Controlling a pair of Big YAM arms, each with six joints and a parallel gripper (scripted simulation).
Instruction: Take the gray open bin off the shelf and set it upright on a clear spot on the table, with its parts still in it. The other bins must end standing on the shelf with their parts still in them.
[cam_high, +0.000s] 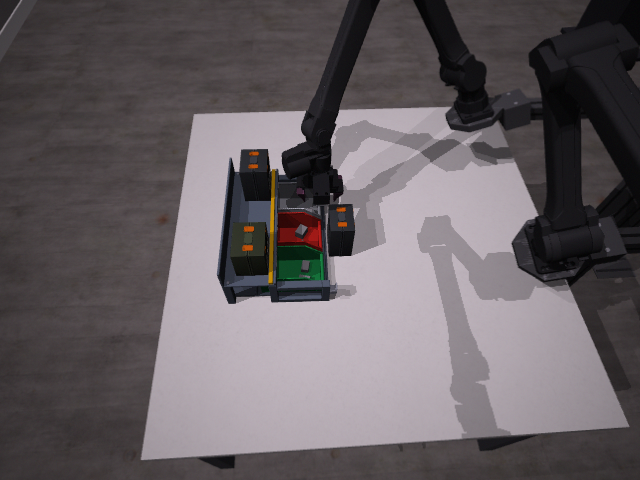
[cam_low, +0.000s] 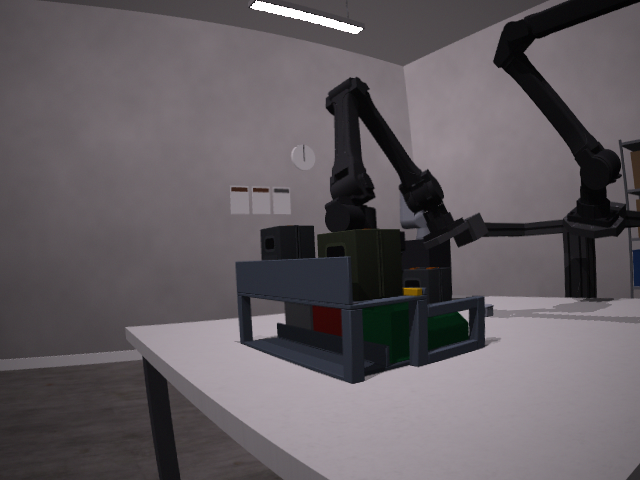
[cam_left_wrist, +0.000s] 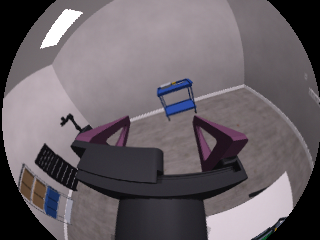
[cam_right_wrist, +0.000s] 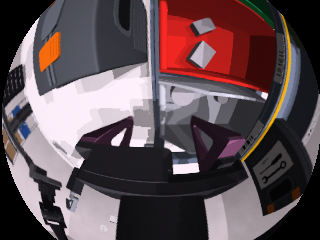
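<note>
My right gripper is now 80 mm short of the gray bin, 10 mm to the left of it and 20 mm above it. Round my right hand: green bin: 110 mm ahead, 210 mm to the left, 20 mm below; red bin: 100 mm ahead, 100 mm to the left, 20 mm below; shelf: 120 mm ahead, 100 mm to the left.
</note>
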